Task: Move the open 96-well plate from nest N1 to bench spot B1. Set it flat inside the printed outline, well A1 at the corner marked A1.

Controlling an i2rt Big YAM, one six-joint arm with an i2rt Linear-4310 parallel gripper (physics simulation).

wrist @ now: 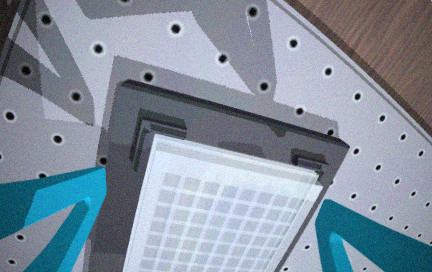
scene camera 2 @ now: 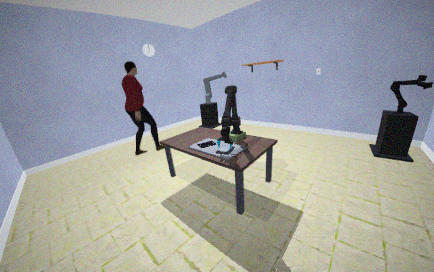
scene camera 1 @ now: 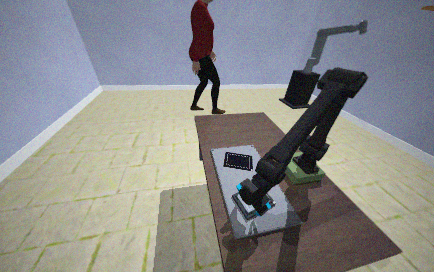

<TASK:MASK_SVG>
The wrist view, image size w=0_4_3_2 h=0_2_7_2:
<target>my gripper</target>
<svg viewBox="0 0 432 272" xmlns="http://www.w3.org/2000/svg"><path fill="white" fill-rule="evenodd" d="M315 220L323 272L353 272L343 245L343 239L384 272L432 272L432 246L383 226L333 200L325 199ZM104 167L97 166L39 179L0 184L0 240L75 204L48 245L23 272L72 271L106 196L106 173Z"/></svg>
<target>well plate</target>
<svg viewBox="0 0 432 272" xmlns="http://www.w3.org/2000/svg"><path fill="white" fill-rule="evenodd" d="M155 134L123 272L274 272L323 188L317 180L319 177L318 173L314 170L187 139L181 140Z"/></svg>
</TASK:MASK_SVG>
